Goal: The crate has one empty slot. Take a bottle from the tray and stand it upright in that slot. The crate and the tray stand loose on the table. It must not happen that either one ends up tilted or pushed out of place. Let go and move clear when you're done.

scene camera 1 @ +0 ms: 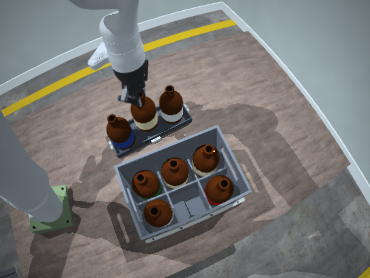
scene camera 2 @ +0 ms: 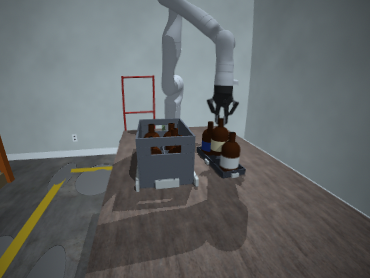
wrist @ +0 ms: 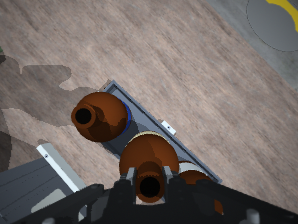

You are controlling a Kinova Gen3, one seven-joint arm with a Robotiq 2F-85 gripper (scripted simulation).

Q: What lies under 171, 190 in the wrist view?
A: My gripper.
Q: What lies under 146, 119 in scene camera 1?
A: A cream-label bottle.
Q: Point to a cream-label bottle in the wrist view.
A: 148, 151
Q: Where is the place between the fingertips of my gripper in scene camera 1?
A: At 140, 100
